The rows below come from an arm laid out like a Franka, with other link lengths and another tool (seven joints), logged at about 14 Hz.
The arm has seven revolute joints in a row. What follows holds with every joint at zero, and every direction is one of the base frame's. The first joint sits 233.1 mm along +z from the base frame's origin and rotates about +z. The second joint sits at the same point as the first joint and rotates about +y. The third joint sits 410.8 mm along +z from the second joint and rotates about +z. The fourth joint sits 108.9 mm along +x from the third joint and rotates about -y. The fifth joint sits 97.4 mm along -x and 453.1 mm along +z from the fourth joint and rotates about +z. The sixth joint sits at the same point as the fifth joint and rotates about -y. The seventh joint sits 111.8 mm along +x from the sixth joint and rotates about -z. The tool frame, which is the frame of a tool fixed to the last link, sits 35 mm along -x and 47 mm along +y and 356.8 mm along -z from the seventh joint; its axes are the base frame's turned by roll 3.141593, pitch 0.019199 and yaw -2.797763 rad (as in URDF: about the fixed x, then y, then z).
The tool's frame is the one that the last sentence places.
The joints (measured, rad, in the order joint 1, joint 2, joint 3, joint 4, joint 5, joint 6, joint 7), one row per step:
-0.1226, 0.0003, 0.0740, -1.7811, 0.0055, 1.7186, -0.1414
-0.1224, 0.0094, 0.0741, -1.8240, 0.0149, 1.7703, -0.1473
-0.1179, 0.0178, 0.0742, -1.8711, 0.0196, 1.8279, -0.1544
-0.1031, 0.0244, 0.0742, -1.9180, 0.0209, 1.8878, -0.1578
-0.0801, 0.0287, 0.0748, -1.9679, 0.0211, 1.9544, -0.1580
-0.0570, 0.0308, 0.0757, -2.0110, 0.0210, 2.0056, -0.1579
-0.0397, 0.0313, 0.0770, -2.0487, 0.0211, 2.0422, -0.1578
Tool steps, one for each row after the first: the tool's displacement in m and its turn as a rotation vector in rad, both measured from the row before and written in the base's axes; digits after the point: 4 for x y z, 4 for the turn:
0.0030, 0.0029, -0.0246, 0.0101, -0.0003, 0.0035
0.0020, 0.0039, -0.0262, 0.0052, -0.0025, 0.0094
0.0013, 0.0093, -0.0250, 0.0013, -0.0065, 0.0166
0.0007, 0.0147, -0.0245, -0.0002, -0.0124, 0.0224
-0.0031, 0.0148, -0.0203, -0.0003, -0.0060, 0.0230
-0.0064, 0.0113, -0.0172, -0.0002, 0.0016, 0.0178

